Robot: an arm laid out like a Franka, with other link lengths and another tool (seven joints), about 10 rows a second.
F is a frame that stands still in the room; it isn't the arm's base.
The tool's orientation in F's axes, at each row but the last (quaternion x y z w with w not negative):
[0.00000, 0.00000, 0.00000, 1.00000]
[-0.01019, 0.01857, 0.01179, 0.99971]
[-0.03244, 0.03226, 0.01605, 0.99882]
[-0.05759, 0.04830, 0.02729, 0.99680]
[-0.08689, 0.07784, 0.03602, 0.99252]
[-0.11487, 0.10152, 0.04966, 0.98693]
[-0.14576, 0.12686, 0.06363, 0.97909]
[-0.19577, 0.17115, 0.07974, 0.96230]
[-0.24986, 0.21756, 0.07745, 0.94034]
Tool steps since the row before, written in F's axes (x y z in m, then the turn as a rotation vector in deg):
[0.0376, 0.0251, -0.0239, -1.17, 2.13, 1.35]
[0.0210, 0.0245, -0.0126, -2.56, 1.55, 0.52]
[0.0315, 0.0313, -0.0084, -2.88, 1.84, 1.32]
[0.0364, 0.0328, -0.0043, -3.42, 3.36, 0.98]
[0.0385, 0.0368, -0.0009, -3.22, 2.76, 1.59]
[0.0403, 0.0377, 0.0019, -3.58, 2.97, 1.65]
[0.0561, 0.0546, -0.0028, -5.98, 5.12, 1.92]
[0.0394, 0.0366, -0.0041, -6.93, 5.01, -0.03]
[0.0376, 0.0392, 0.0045, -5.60, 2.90, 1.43]
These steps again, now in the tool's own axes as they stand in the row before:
[0.0376, 0.0251, -0.0239, -1.17, 2.13, 1.35]
[0.0220, 0.0242, -0.0113, -2.54, 1.60, 0.46]
[0.0329, 0.0307, -0.0043, -2.90, 1.85, 1.25]
[0.0382, 0.0308, 0.0030, -3.33, 3.43, 1.04]
[0.0402, 0.0330, 0.0114, -3.27, 2.72, 1.56]
[0.0417, 0.0312, 0.0184, -3.62, 2.95, 1.60]
[0.0594, 0.0435, 0.0268, -5.80, 5.31, 1.95]
[0.0412, 0.0261, 0.0230, -5.99, 6.10, -0.07]
[0.0330, 0.0223, 0.0372, -5.54, 3.30, 0.50]

